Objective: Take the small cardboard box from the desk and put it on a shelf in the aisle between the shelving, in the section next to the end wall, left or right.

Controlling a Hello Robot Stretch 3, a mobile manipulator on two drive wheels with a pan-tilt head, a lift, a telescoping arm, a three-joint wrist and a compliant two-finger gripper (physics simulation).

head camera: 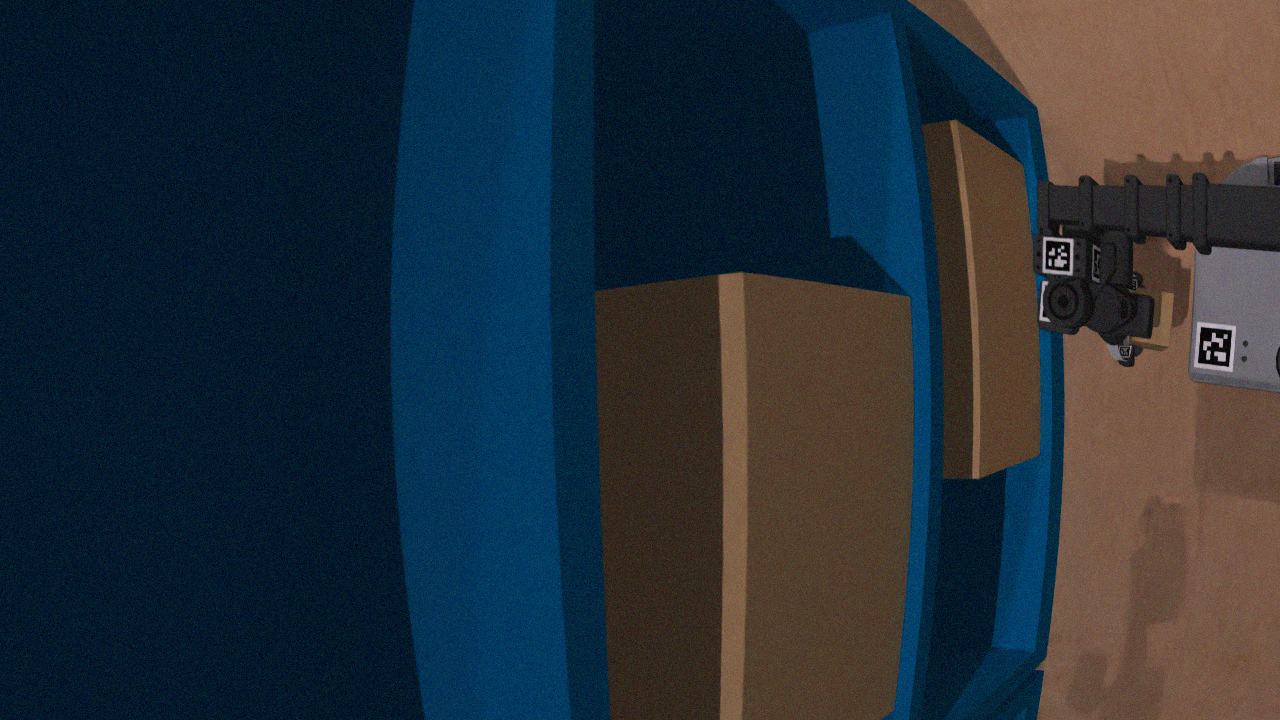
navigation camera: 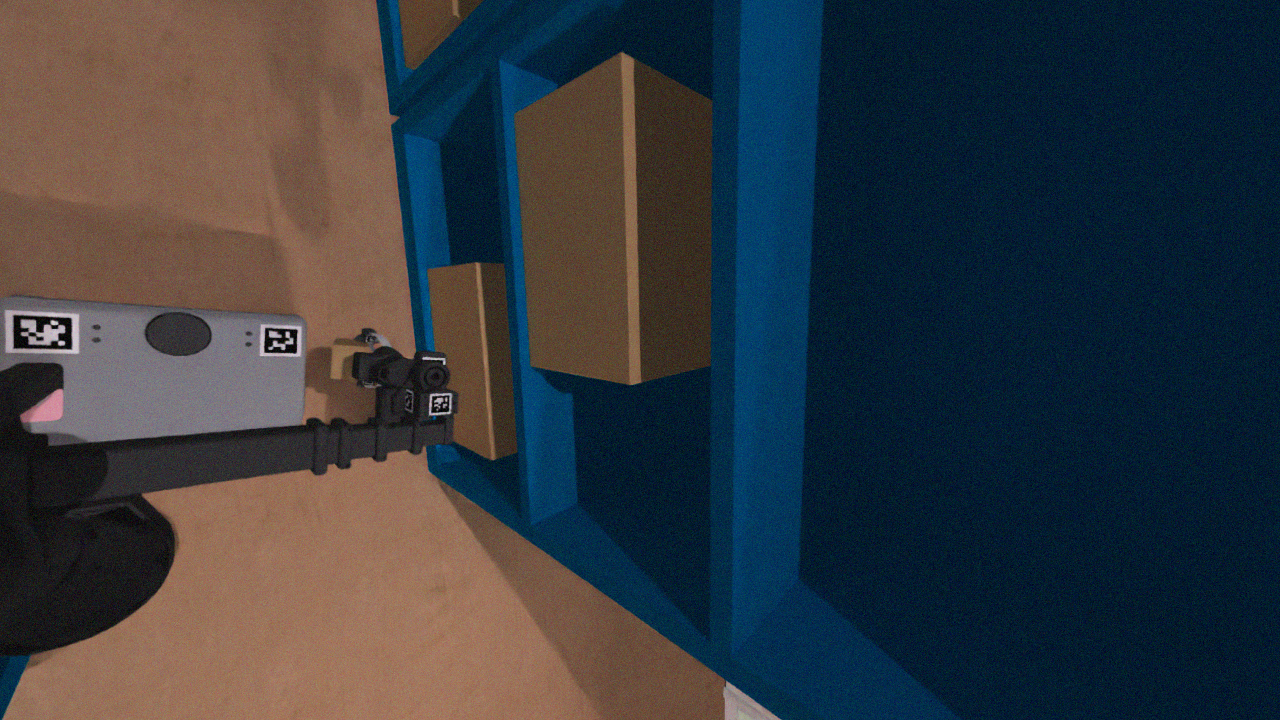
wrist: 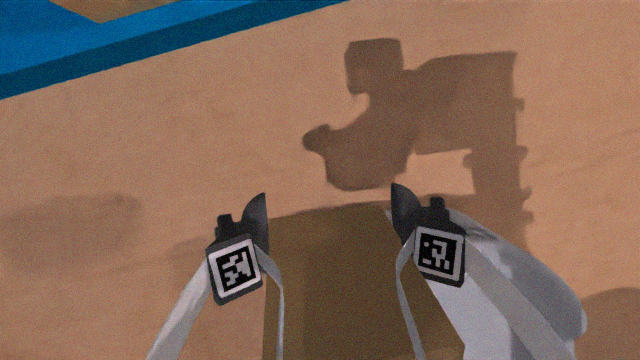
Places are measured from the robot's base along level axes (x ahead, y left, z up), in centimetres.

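Where they show: gripper, fingertip midpoint: (wrist: 329,213); robot's base, link origin: (navigation camera: 179,332).
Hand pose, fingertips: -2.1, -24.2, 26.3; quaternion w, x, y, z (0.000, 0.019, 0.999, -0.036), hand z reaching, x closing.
Each offset is from my fingertips to the top centre of the thing, as dx, dy, dz. "pt": to the spot under its first point.
The small cardboard box {-0.1, +3.2, +9.5} (head camera: 1164,322) (navigation camera: 341,360) (wrist: 345,290) is between the two fingers of my gripper (head camera: 1131,317) (navigation camera: 365,359) (wrist: 329,213), which is shut on it. In the wrist view the fingertips press on its left and right sides, and its near end runs out of the bottom of the view. Box and gripper hang over the floor, between the robot's base and the front of the blue shelving (head camera: 483,358) (navigation camera: 768,268) (wrist: 50,45). In the head and navigation views the wrist overlaps the shelving's front edge. The desk does not show.
A large cardboard box {+24.8, -31.8, +54.1} (head camera: 823,447) (navigation camera: 577,232) stands on one shelf level, and another cardboard box {+1.1, -35.1, +8.4} (head camera: 1006,313) (navigation camera: 458,313) on the level nearer the floor. Part of another box {pt +70.6, -10.7, -5.0} (navigation camera: 425,25) shows in the neighbouring section. The robot's base (head camera: 1230,286) (navigation camera: 223,380) stands beside the shelving.
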